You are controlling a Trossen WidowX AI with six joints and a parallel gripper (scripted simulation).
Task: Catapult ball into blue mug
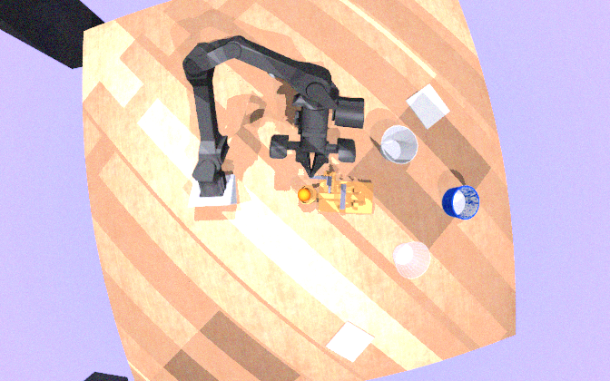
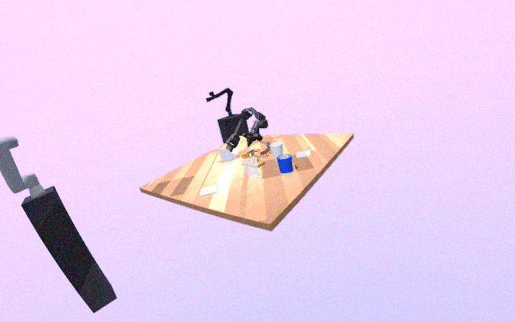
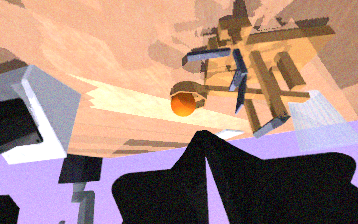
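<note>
My gripper tip is now 20 mm past the orange ball, 40 mm to the left of it and 50 mm above it. The rest, counted from my gripper tip: grey ball (80 mm behind, 300 mm to the left, 100 mm below); then translucent white cup (250 mm ahead, 220 mm to the right, 80 mm below); then wooden catapult (50 mm ahead, 30 mm to the right, 60 mm below).
</note>
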